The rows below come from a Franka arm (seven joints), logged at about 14 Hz.
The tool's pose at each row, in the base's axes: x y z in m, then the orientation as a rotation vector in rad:
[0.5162, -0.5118, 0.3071, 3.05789, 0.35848, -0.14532]
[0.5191, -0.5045, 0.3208, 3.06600, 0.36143, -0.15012]
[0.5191, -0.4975, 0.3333, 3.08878, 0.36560, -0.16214]
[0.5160, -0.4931, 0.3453, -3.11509, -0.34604, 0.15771]
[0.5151, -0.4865, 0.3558, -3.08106, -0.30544, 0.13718]
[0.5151, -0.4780, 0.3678, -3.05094, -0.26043, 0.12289]
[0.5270, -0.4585, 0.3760, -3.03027, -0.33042, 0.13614]
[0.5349, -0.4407, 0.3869, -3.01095, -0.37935, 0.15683]
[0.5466, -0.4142, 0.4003, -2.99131, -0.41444, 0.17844]
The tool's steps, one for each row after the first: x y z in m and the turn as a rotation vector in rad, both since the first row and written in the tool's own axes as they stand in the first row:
[0.0031, -0.0058, -0.0144, 0.00881, -0.00179, -0.00177]
[0.0034, -0.0120, -0.0273, 0.03307, -0.00595, -0.00404]
[0.0002, -0.0164, -0.0393, 0.06354, 0.00082, 0.00896]
[-0.0002, -0.0225, -0.0501, 0.10205, 0.01669, 0.03106]
[0.0005, -0.0302, -0.0626, 0.13689, 0.02832, 0.05693]
[0.0157, -0.0459, -0.0731, 0.14870, 0.02204, 0.00923]
[0.0263, -0.0609, -0.0859, 0.16100, 0.01040, -0.02512]
[0.0423, -0.0832, -0.1021, 0.17501, -0.00211, -0.05078]

